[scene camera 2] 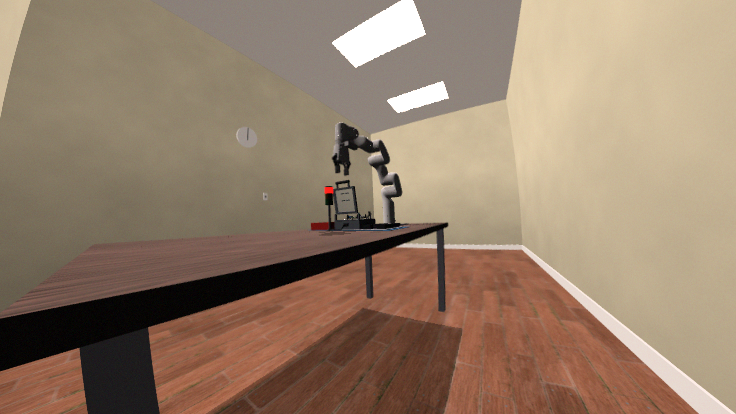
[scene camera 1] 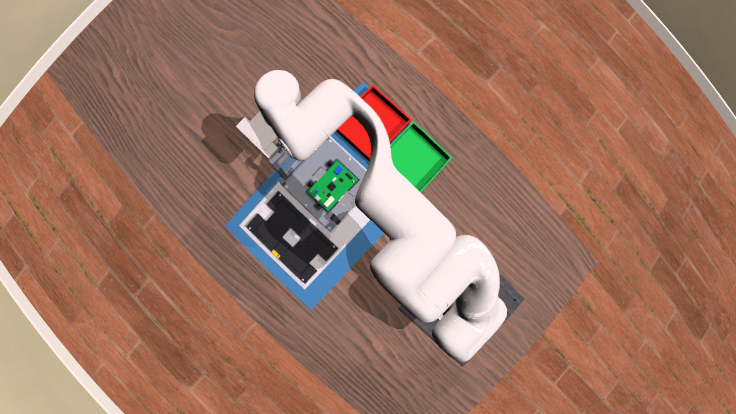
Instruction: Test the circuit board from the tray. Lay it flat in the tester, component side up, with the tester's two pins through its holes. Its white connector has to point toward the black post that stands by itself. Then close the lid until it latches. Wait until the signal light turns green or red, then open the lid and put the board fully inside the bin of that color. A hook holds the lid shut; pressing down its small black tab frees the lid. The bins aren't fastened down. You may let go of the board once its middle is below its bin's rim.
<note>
I see a green bin, a red bin and a green circuit board.
</note>
